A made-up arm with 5 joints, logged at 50 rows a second.
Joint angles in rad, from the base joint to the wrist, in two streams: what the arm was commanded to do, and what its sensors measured. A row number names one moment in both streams.
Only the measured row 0 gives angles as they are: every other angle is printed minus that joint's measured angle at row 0.
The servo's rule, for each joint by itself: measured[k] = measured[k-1] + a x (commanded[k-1-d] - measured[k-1]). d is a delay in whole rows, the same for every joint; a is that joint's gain. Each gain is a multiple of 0.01, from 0.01 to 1. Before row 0 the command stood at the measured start. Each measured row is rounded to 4 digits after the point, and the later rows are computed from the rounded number. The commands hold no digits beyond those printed.
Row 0, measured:
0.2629, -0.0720, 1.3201, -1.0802, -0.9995
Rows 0 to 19, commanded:
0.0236, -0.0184, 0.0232, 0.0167, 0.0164
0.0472, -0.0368, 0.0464, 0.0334, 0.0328
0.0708, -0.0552, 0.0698, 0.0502, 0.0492
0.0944, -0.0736, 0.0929, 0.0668, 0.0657
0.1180, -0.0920, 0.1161, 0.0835, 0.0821
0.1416, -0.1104, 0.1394, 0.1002, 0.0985
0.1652, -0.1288, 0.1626, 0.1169, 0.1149
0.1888, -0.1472, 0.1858, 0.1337, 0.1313
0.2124, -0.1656, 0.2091, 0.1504, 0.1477
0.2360, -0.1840, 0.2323, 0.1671, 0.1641
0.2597, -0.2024, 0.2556, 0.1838, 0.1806
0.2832, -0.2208, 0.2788, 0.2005, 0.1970
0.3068, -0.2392, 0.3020, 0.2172, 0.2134
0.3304, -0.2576, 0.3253, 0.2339, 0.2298
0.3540, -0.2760, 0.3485, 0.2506, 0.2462
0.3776, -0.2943, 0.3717, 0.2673, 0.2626
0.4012, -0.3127, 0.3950, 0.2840, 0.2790
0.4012, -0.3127, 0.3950, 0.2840, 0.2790
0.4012, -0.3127, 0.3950, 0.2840, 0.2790
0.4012, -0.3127, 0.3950, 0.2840, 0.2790
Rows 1 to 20, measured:
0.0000, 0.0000, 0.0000, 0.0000, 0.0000
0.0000, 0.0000, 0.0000, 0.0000, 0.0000
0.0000, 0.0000, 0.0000, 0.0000, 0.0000
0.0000, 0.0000, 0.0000, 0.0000, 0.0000
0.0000, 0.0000, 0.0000, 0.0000, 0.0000
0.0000, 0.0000, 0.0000, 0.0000, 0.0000
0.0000, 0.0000, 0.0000, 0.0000, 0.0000
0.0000, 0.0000, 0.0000, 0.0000, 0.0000
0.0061, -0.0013, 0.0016, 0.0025, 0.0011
0.0168, -0.0038, 0.0047, 0.0071, 0.0033
0.0308, -0.0074, 0.0093, 0.0136, 0.0065
0.0473, -0.0120, 0.0152, 0.0216, 0.0106
0.0657, -0.0176, 0.0223, 0.0309, 0.0156
0.0854, -0.0241, 0.0305, 0.0413, 0.0214
0.1061, -0.0314, 0.0397, 0.0526, 0.0279
0.1276, -0.0395, 0.0499, 0.0648, 0.0351
0.1496, -0.0483, 0.0610, 0.0776, 0.0430
0.1721, -0.0578, 0.0730, 0.0910, 0.0515
0.1949, -0.0679, 0.0858, 0.1049, 0.0605
0.2179, -0.0786, 0.0993, 0.1192, 0.0701
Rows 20 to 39, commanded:
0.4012, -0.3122, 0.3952, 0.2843, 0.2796
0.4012, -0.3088, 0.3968, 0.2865, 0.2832
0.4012, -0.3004, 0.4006, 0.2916, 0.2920
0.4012, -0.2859, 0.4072, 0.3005, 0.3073
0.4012, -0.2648, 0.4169, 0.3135, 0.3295
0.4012, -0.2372, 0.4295, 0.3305, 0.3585
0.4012, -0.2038, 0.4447, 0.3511, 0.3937
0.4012, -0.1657, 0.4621, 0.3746, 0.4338
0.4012, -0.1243, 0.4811, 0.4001, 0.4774
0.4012, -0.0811, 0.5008, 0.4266, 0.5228
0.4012, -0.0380, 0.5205, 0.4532, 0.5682
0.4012, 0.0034, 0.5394, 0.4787, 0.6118
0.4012, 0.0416, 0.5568, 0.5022, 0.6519
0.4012, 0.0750, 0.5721, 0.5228, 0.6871
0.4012, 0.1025, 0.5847, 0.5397, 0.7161
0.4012, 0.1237, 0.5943, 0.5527, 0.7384
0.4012, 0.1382, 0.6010, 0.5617, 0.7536
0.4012, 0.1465, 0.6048, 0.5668, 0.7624
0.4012, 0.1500, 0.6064, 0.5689, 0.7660
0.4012, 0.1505, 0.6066, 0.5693, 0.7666
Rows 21 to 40, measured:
0.2410, -0.0898, 0.1135, 0.1339, 0.0801
0.2642, -0.1015, 0.1283, 0.1489, 0.0906
0.2875, -0.1137, 0.1437, 0.1642, 0.1015
0.3109, -0.1263, 0.1597, 0.1797, 0.1128
0.3344, -0.1393, 0.1762, 0.1953, 0.1244
0.3518, -0.1514, 0.1915, 0.2086, 0.1352
0.3646, -0.1627, 0.2057, 0.2199, 0.1453
0.3741, -0.1732, 0.2190, 0.2295, 0.1547
0.3811, -0.1829, 0.2313, 0.2377, 0.1634
0.3863, -0.1917, 0.2429, 0.2450, 0.1718
0.3902, -0.1993, 0.2539, 0.2520, 0.1802
0.3931, -0.2054, 0.2646, 0.2593, 0.1891
0.3952, -0.2096, 0.2753, 0.2674, 0.1989
0.3968, -0.2115, 0.2861, 0.2769, 0.2101
0.3979, -0.2110, 0.2972, 0.2880, 0.2230
0.3988, -0.2078, 0.3087, 0.3010, 0.2378
0.3994, -0.2020, 0.3208, 0.3159, 0.2546
0.3999, -0.1935, 0.3334, 0.3325, 0.2734
0.4002, -0.1826, 0.3465, 0.3506, 0.2940
0.4005, -0.1696, 0.3600, 0.3698, 0.3162

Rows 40 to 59, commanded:
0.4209, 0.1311, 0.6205, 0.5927, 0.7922
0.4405, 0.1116, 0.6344, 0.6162, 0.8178
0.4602, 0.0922, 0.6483, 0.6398, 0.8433
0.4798, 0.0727, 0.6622, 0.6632, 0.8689
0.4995, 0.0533, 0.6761, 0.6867, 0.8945
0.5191, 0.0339, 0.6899, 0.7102, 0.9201
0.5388, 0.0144, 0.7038, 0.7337, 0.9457
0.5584, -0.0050, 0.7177, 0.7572, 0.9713
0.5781, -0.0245, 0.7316, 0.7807, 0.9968
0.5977, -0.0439, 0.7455, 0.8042, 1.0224
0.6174, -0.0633, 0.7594, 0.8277, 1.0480
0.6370, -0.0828, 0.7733, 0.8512, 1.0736
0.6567, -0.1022, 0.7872, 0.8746, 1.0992
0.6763, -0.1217, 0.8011, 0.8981, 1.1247
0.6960, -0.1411, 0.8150, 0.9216, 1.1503
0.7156, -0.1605, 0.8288, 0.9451, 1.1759
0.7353, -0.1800, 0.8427, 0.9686, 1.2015
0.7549, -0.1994, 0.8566, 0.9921, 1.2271
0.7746, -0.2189, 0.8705, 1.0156, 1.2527
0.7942, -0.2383, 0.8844, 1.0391, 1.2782
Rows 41 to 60, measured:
0.4007, -0.1548, 0.3738, 0.3897, 0.3397
0.4008, -0.1387, 0.3877, 0.4097, 0.3640
0.4009, -0.1218, 0.4015, 0.4292, 0.3886
0.4010, -0.1046, 0.4150, 0.4477, 0.4131
0.4011, -0.0876, 0.4280, 0.4648, 0.4369
0.4011, -0.0712, 0.4404, 0.4801, 0.4597
0.4011, -0.0557, 0.4520, 0.4934, 0.4811
0.4011, -0.0413, 0.4628, 0.5048, 0.5011
0.4062, -0.0292, 0.4738, 0.5180, 0.5215
0.4151, -0.0193, 0.4850, 0.5327, 0.5422
0.4268, -0.0115, 0.4964, 0.5488, 0.5633
0.4406, -0.0056, 0.5080, 0.5660, 0.5847
0.4559, -0.0015, 0.5198, 0.5841, 0.6064
0.4723, 0.0010, 0.5317, 0.6030, 0.6284
0.4896, 0.0019, 0.5437, 0.6226, 0.6506
0.5075, 0.0014, 0.5559, 0.6428, 0.6730
0.5259, -0.0004, 0.5682, 0.6635, 0.6957
0.5446, -0.0034, 0.5806, 0.6846, 0.7186
0.5635, -0.0076, 0.5931, 0.7061, 0.7417
0.5826, -0.0129, 0.6057, 0.7279, 0.7649

